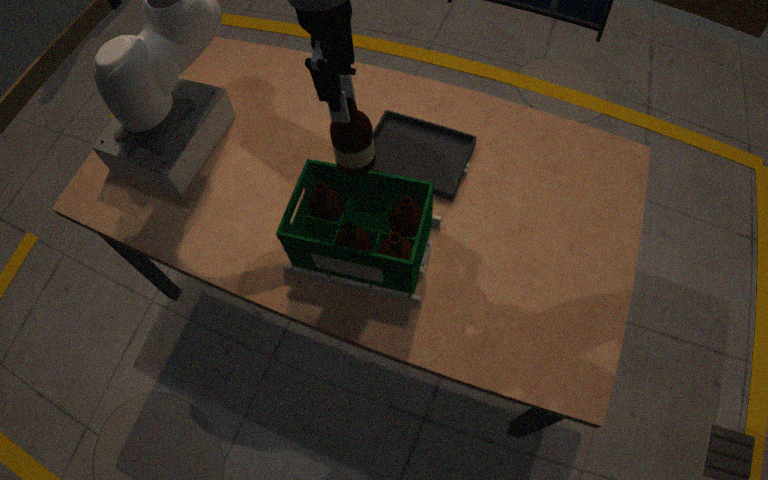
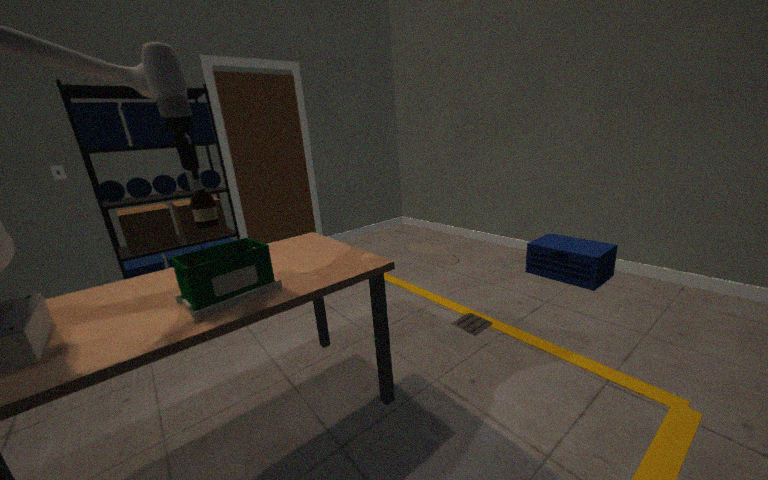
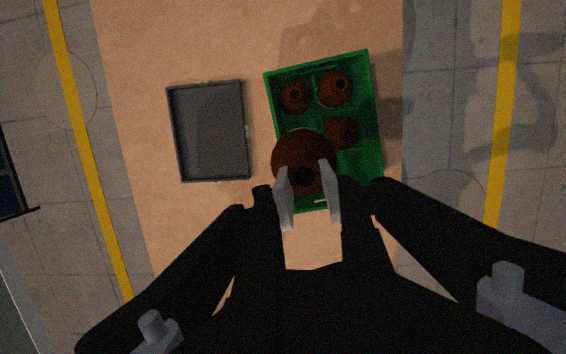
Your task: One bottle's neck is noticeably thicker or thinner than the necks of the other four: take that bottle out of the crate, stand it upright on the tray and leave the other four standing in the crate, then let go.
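Frame: origin at the arm's base, x down, y right, z back, level; metres.
Where they show: gripper, fingertip midpoint: (image 1: 344, 112) (image 2: 197, 189) (image 3: 305, 178); arm's base, origin of the base link: (image 1: 154, 121).
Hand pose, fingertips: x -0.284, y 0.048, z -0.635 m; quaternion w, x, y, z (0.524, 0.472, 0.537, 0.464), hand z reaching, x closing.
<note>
Things, the pixels of their top centre, and the offset from my fingertips. "pt": a spot on its surface instead. Level surfaces: height alone.
- brown bottle, middle of its top: (image 3: 305, 176) (image 1: 346, 103) (image 2: 197, 182) dx -0.026, dy -0.001, dz -0.007 m
- green crate, middle of its top: (image 3: 327, 138) (image 1: 355, 207) (image 2: 220, 251) dx +0.220, dy +0.049, dz -0.018 m
- dark tray, surface spot: (image 1: 421, 152) (image 3: 207, 131) pt dx +0.390, dy -0.246, dz -0.050 m
- wooden table, its level: dx +0.395 m
My gripper (image 1: 343, 107) (image 2: 194, 180) (image 3: 305, 178) is shut on the neck of a brown bottle (image 1: 353, 141) (image 2: 204, 208) (image 3: 295, 147) with a pale label. The bottle hangs upright, above and clear of the green crate (image 1: 353, 249) (image 2: 189, 283) (image 3: 374, 115). Four brown bottles stand in the crate: one (image 1: 324, 200) at the back left, one (image 1: 405, 215) (image 3: 295, 95) at the back right, one (image 1: 395, 246) (image 3: 336, 89) at the front right and one (image 1: 353, 236) (image 3: 341, 131) at the front middle. The dark tray (image 1: 421, 152) (image 3: 210, 130) lies empty on the table behind the crate.
The crate stands between pale strips on the wooden table (image 1: 538, 237) (image 2: 317, 254) (image 3: 200, 45). The arm's grey base block (image 1: 203, 133) (image 2: 33, 328) is at the table's left. A shelf rack (image 2: 116, 148) and a blue crate stack (image 2: 569, 260) stand away from the table.
</note>
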